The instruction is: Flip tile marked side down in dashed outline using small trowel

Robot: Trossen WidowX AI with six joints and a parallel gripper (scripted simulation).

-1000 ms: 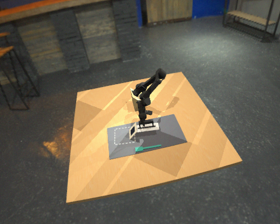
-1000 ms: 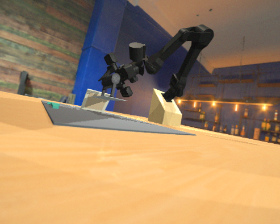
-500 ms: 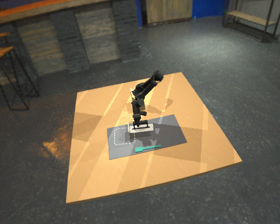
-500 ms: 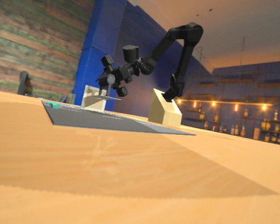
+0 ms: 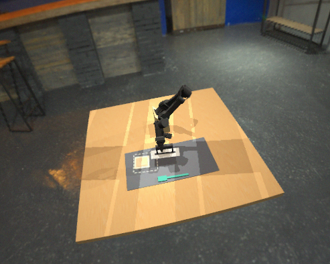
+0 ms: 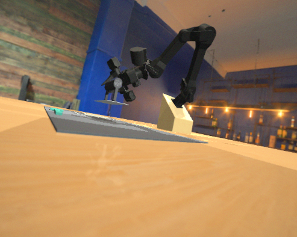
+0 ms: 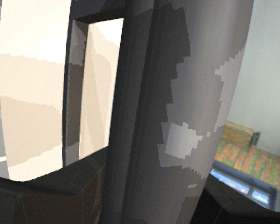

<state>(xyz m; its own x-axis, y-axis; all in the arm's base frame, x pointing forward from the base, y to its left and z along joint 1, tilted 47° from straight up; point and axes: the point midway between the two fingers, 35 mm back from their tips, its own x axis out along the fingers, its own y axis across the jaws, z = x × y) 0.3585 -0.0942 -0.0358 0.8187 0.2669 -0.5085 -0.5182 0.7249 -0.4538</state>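
The grey mat is 10 mm ahead of my gripper tip, 40 mm to the left of it and 130 mm below it. The rest, counted from my gripper tip: tile 60 mm behind, 150 mm to the right, 110 mm below; trowel 30 mm behind, 10 mm below; teal flat tool 140 mm ahead, 110 mm below.
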